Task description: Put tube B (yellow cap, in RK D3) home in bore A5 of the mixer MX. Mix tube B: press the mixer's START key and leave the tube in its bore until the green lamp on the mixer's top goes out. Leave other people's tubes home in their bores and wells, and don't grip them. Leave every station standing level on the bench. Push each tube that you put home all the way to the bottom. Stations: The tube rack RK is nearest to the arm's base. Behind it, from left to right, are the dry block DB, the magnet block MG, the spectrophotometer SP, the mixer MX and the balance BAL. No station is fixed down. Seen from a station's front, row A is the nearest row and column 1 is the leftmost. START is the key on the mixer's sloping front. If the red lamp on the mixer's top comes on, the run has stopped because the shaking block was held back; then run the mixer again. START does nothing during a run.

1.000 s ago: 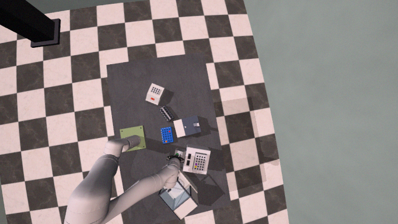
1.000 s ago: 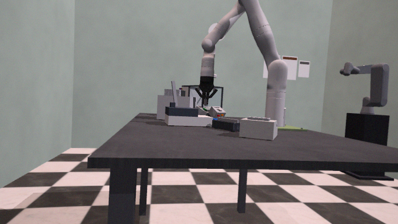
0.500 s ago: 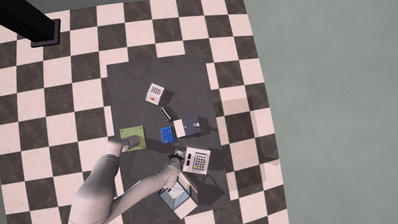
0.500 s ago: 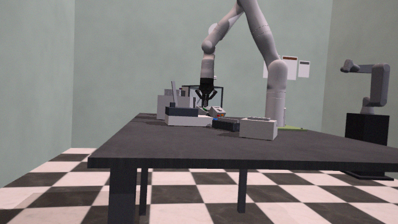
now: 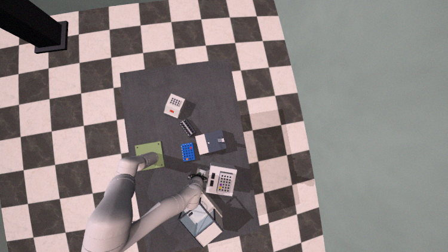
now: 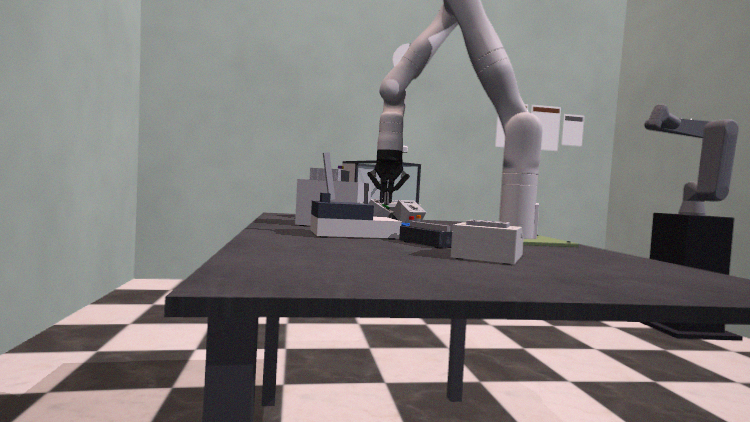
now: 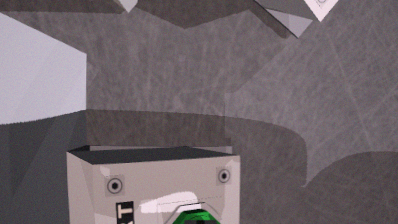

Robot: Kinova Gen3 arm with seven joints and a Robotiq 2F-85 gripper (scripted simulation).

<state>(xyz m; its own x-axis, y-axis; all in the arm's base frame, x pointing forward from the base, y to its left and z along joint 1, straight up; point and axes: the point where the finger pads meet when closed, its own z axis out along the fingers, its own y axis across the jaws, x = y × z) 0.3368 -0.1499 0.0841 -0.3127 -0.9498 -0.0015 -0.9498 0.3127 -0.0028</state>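
Right now the green start key is 20 mm below my hand. The rest, counted from my hand: blue tube rack RK (160 mm to the left, 80 mm below, 70 mm behind); print key (110 mm to the right, 110 mm behind, 20 mm below); purple-capped tube (140 mm ahead, 70 mm above, 60 mm to the right).
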